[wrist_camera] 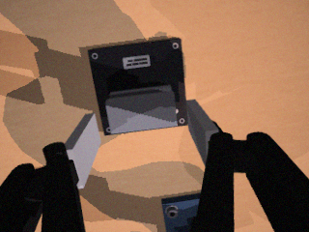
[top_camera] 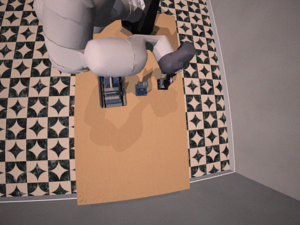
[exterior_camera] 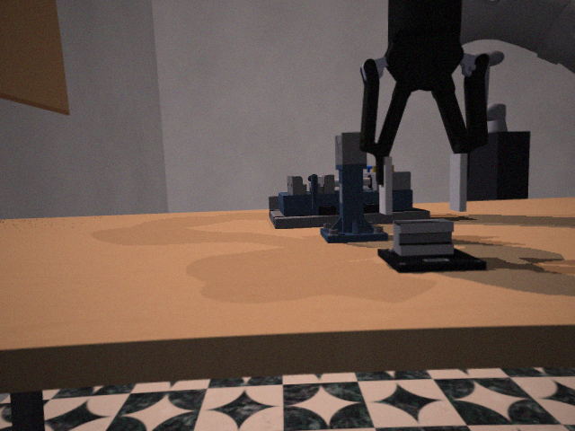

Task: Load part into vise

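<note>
Now: the part 10 mm to the left of my hand and 60 mm below it. Round my hand: work stop (30 mm behind, 360 mm to the right, 10 mm above); infeed plate (10 mm ahead, 10 mm to the left, 80 mm below); air cylinder rod (130 mm behind, 380 mm to the right, 10 mm below).
</note>
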